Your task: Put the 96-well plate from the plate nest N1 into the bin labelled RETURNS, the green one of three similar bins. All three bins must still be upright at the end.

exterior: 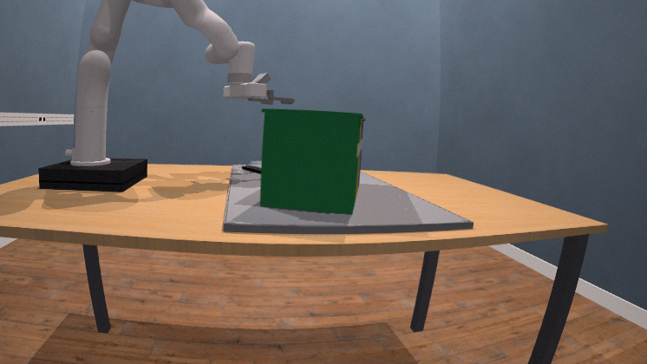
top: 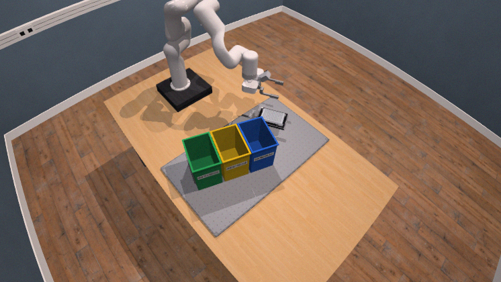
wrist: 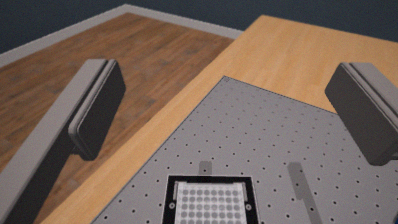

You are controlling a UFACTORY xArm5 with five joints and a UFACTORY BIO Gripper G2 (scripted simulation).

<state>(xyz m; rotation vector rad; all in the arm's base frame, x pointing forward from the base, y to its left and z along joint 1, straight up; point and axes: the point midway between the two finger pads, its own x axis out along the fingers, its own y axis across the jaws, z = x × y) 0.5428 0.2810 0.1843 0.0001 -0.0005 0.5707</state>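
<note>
The clear 96-well plate lies 21 cm below my hand. Round my hand: black plate nest N1 (22 cm below); then yellow bin (9 cm ahead, 37 cm to the right, 14 cm below); then blue bin (13 cm ahead, 24 cm to the right, 14 cm below).
</note>
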